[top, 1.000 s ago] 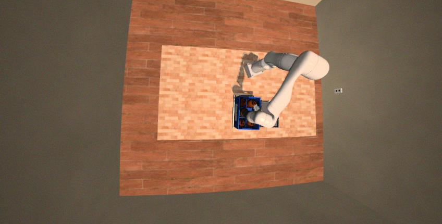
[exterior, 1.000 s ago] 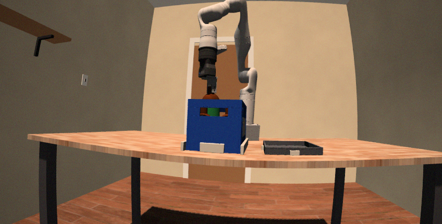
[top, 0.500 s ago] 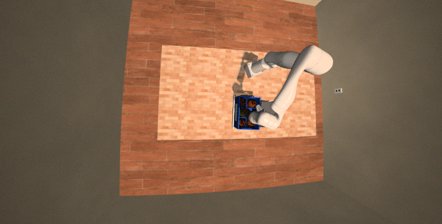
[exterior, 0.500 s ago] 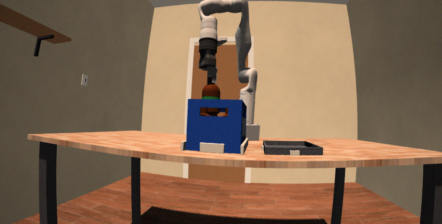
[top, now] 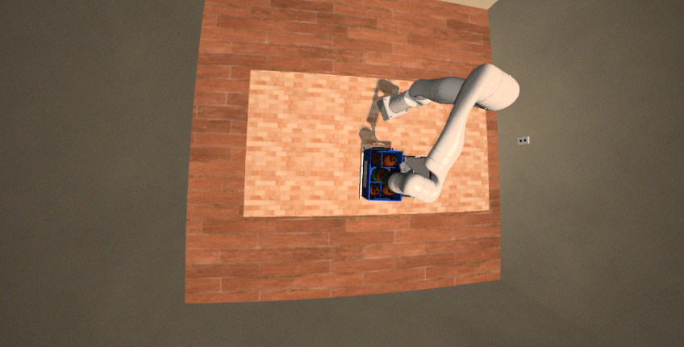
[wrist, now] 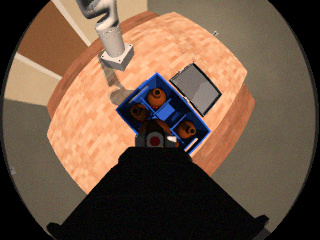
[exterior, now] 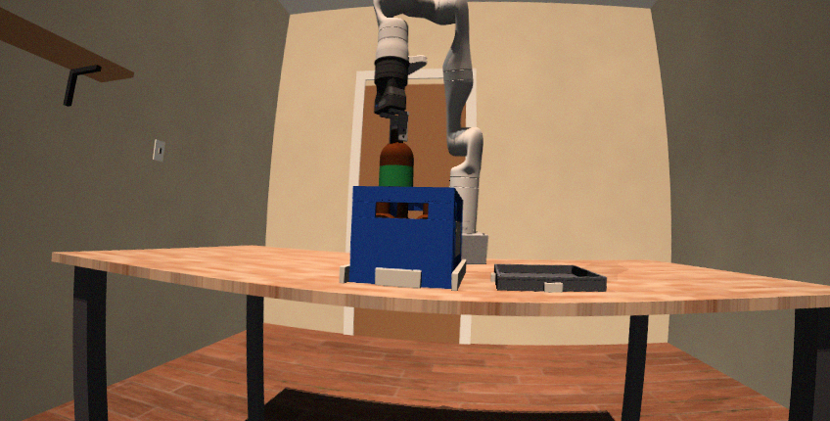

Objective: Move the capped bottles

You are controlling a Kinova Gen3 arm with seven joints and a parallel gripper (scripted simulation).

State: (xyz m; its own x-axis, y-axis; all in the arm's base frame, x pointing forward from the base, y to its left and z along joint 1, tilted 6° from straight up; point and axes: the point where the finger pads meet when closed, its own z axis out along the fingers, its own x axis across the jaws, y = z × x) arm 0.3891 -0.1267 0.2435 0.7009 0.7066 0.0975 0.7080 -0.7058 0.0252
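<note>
Now: the glass bottle 60 mm below my hand. The rest, counted from my hand: blue crate 40 mm to the left, 220 mm below; grey tray 10 mm ahead, 310 mm to the left, 290 mm below.
</note>
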